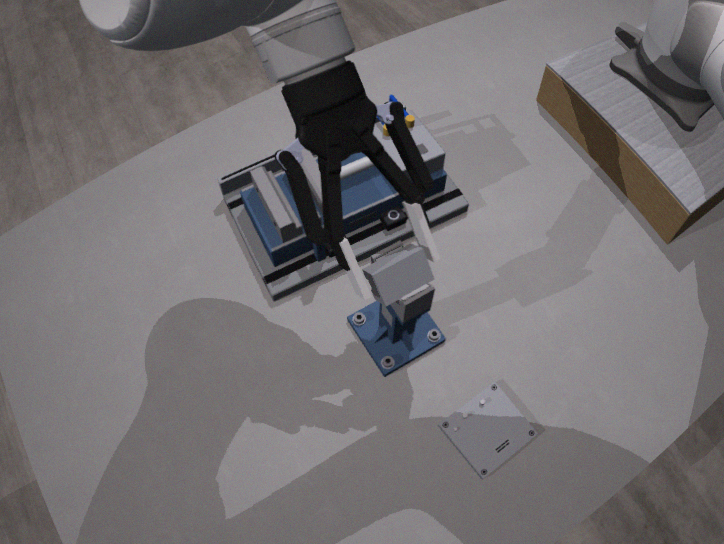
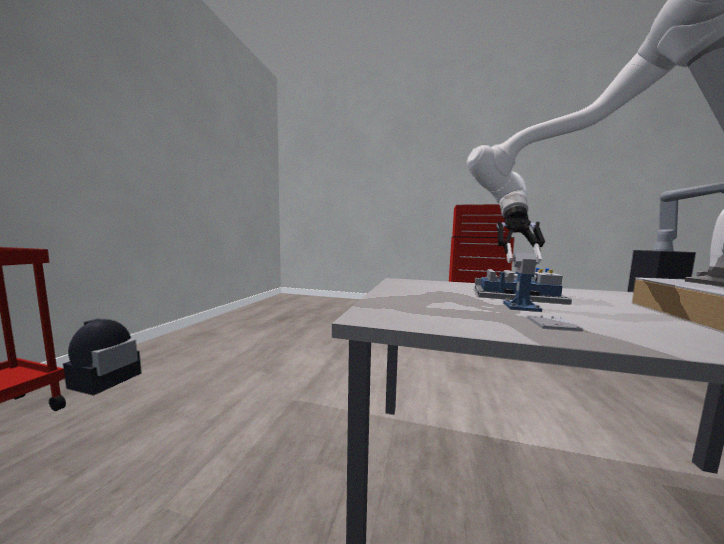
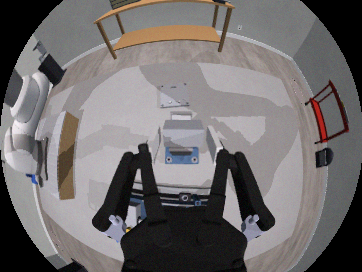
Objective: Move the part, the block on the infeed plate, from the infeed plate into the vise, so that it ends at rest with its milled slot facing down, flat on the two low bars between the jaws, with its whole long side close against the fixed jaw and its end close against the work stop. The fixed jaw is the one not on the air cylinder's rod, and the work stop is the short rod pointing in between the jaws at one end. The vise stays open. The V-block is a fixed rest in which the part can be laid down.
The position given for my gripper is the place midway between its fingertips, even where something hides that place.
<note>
I see my gripper (image 1: 397,276) and a fixed jaw (image 1: 267,192).
My gripper is seen too in image 2 (image 2: 524,261) and in image 3 (image 3: 183,132).
</note>
